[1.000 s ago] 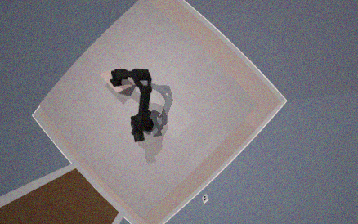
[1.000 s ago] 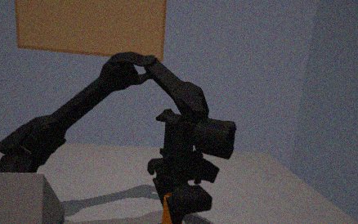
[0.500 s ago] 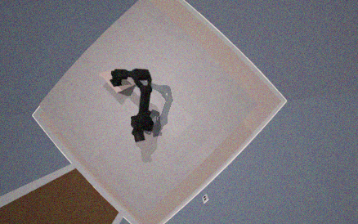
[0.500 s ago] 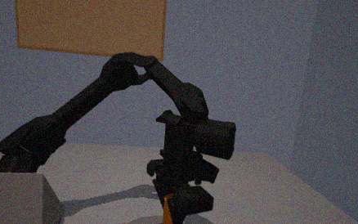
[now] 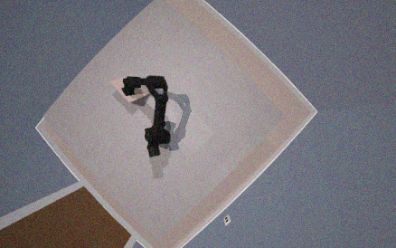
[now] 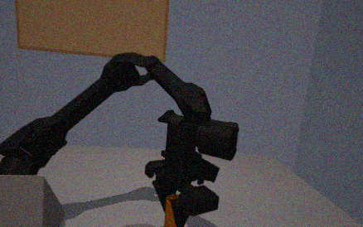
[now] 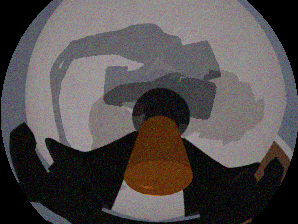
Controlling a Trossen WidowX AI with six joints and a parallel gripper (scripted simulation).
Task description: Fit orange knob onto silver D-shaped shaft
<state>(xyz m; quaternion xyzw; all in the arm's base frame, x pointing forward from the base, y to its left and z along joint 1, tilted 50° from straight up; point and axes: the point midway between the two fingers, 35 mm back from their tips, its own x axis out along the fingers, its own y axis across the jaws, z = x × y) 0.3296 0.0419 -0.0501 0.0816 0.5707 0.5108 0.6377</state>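
Right now the orange knob is 3 cm above my gripper tip. The rest, counted from my gripper tip: dark round pedestal 4 cm below.
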